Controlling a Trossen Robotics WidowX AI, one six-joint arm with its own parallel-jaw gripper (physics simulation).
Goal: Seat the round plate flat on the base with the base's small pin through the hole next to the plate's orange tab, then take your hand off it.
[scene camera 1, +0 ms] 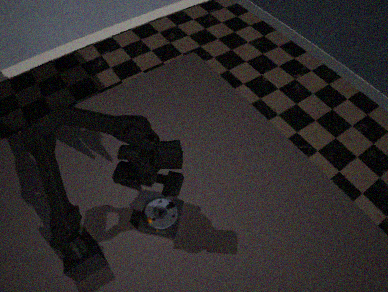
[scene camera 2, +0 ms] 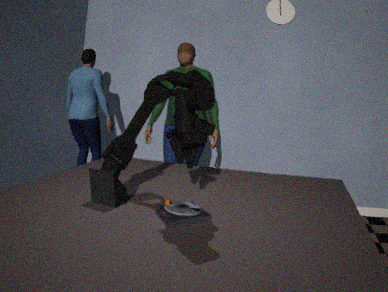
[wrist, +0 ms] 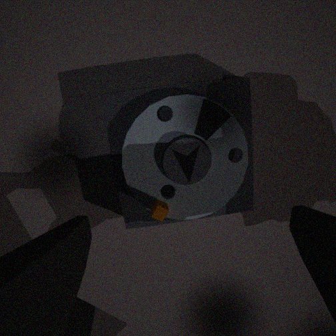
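Pixels of known places: gripper, fingertip midpoint: [scene camera 1: 153, 192] [scene camera 2: 185, 166]; arm's base, link origin: [scene camera 1: 79, 256] [scene camera 2: 107, 177].
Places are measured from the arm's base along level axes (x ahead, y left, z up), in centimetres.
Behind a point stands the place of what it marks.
The pale round plate [scene camera 1: 161, 224] @[x 25.4, y -0.8, z -5.0 cm] [scene camera 2: 181, 213] @[x 29.2, y -1.9, z -5.0 cm] [wrist: 140, 150] lies over the dark square base [scene camera 2: 186, 218] @[x 30.7, y -1.9, z -6.2 cm] [wrist: 90, 107]. A round hub with a dark arrow-like mark shows in its middle. A shadow beside the plate in the wrist view suggests it stands slightly above the base; whether it is flat is unclear. The orange tab [scene camera 1: 150, 221] @[x 22.7, y 1.5, z -4.1 cm] [scene camera 2: 168, 202] @[x 22.9, y 1.6, z -4.1 cm] [wrist: 160, 211] is at its rim, with a dark round hole beside it in the wrist view. The small pin cannot be made out. My gripper [scene camera 1: 152, 191] @[x 26.6, y 4.8, z 6.9 cm] [scene camera 2: 184, 161] @[x 26.6, y 4.8, z 6.9 cm] [wrist: 192, 222] is open and empty, above the plate and apart from it.
The arm's dark mounting block [scene camera 2: 105, 187] @[x 2.2, y -3.4, z -2.1 cm] stands on the table [scene camera 2: 280, 225] @[x 55.6, y 9.5, z -8.6 cm], left of the base. Gripper shadows fall around the base. A person in blue [scene camera 2: 84, 97] and one in green [scene camera 2: 186, 54] stand beyond the table. A clock [scene camera 2: 280, 11] hangs on the wall.
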